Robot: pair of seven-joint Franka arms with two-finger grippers.
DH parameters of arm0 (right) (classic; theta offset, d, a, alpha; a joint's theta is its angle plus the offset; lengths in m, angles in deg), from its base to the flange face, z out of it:
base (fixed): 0 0 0 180
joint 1: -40.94 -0.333 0 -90
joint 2: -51.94 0 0 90
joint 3: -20.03 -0.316 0.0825 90
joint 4: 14.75 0 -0.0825 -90
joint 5: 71.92 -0.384 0 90
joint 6: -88.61 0 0.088 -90
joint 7: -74.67 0.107 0 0
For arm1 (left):
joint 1: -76.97 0.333 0 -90
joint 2: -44.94 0 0 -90
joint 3: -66.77 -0.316 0.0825 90
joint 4: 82.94 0 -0.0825 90
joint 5: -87.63 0.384 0 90
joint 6: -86.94 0 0.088 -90
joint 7: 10.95 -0.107 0 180
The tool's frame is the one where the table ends.
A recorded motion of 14 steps. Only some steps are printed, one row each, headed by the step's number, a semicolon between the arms.
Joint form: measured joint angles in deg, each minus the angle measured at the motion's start. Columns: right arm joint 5, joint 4, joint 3, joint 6, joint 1, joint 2, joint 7; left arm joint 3, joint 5, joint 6, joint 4, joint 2, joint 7, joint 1.
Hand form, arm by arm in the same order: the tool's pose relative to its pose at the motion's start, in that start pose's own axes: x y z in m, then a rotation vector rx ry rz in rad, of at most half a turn. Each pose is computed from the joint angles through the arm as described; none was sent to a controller.
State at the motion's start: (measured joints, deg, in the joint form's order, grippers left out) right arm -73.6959 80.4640 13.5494 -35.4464 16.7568 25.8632 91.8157; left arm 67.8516 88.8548 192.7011 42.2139 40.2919 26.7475 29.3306
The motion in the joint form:
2: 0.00 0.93 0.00 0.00 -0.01 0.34 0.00; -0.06 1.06 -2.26 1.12 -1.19 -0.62 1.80
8: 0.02 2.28 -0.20 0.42 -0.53 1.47 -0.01; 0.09 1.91 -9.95 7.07 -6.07 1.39 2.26
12: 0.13 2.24 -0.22 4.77 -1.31 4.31 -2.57; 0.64 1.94 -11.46 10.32 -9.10 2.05 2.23
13: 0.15 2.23 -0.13 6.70 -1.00 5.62 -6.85; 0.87 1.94 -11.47 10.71 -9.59 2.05 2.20
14: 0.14 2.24 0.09 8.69 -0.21 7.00 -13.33; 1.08 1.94 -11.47 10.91 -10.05 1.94 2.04
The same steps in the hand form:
2: -0.0039 0.0010 0.0034 -0.0038 -0.0097 -0.0002; 0.0014 -0.0203 0.0039 0.0312 -0.0254 -0.0159
8: -0.0130 -0.0053 0.0020 -0.0077 -0.0211 -0.0137; -0.0338 -0.0499 0.0267 0.1365 -0.1375 -0.0539
12: -0.0244 -0.0138 -0.0238 -0.0202 -0.0456 -0.0769; -0.0530 -0.0585 0.0337 0.1612 -0.1560 -0.0576
13: -0.0271 -0.0094 -0.0363 -0.0241 -0.0556 -0.1464; -0.0560 -0.0585 0.0335 0.1623 -0.1530 -0.0541
14: -0.0281 0.0014 -0.0498 -0.0265 -0.0660 -0.2435; -0.0590 -0.0575 0.0321 0.1619 -0.1473 -0.0469

